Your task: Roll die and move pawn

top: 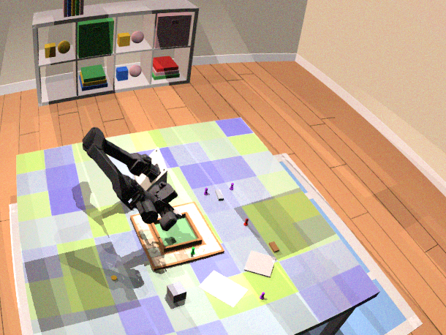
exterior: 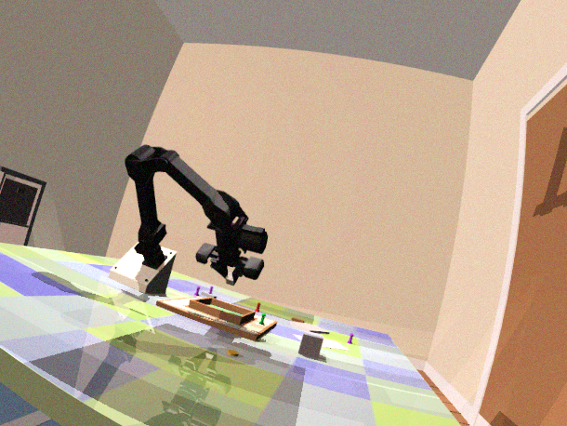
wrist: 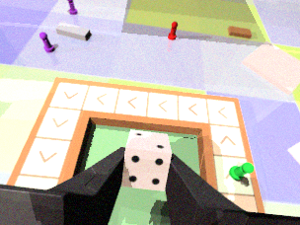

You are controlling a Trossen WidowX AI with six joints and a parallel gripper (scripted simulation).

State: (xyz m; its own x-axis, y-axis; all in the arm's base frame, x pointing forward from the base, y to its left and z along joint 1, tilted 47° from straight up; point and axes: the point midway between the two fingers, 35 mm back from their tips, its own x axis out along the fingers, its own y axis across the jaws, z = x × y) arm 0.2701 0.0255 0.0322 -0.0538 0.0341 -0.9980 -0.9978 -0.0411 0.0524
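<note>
Right now my gripper tip is right at the white die. The rest, counted from my gripper tip: red pawn (29 cm to the left, 10 cm below, 1 cm ahead); then green pawn (11 cm ahead, 9 cm below, 3 cm to the left); then green tray floor (11 cm below).
</note>
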